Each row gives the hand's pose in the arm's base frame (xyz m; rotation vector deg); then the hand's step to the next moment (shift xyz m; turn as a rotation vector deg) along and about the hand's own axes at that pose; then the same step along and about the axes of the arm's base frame.
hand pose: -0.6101 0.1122 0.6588 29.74 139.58 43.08
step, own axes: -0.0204 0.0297 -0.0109 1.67 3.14 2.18
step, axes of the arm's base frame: 0.0155 0.0084 0.0333 0.60 4.12 -0.26
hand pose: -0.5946 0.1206 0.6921 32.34 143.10 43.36
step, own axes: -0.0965 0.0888 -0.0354 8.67 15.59 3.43
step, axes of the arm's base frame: 0.0805 0.0050 0.1093 -1.32 17.65 4.08
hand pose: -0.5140 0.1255 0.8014 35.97 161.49 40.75
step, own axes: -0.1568 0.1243 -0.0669 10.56 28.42 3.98
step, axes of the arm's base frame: 0.1679 0.0029 0.1278 1.71 28.95 9.71
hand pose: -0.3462 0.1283 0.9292 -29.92 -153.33 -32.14
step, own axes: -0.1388 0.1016 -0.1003 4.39 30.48 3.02
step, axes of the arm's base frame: 0.1896 0.0038 0.0606 8.19 28.56 8.64
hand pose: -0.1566 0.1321 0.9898 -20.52 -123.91 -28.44
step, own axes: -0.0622 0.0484 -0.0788 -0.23 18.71 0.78
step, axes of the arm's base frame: 0.1114 0.0007 0.0036 7.48 16.80 3.53
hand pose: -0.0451 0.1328 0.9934 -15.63 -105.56 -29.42
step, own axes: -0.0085 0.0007 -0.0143 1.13 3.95 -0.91
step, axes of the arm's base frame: 0.0151 -0.0056 -0.0042 2.10 2.96 2.13
